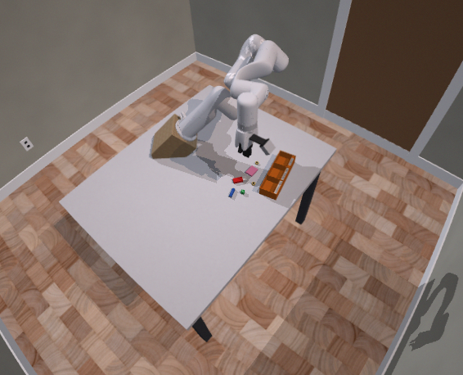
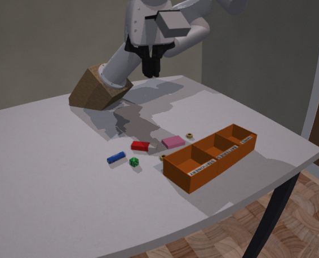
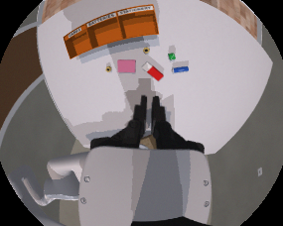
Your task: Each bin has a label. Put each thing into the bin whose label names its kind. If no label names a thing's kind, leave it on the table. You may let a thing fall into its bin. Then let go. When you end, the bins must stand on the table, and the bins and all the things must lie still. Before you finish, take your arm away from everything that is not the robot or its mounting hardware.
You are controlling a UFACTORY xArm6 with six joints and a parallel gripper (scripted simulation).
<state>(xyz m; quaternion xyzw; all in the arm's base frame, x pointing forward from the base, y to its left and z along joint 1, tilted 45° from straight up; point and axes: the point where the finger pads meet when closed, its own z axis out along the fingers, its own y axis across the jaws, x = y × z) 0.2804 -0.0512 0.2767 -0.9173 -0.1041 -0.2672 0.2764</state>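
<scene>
The orange three-part bin lies 19 cm below my hand, 14 cm to the left of it and 5 cm ahead of it. Also, from my hand: pink eraser (21 cm below, 6 cm to the left, 4 cm behind); red-and-white eraser (21 cm below, 2 cm to the right, 2 cm behind); green die (21 cm below, 5 cm to the right, 4 cm ahead).
</scene>
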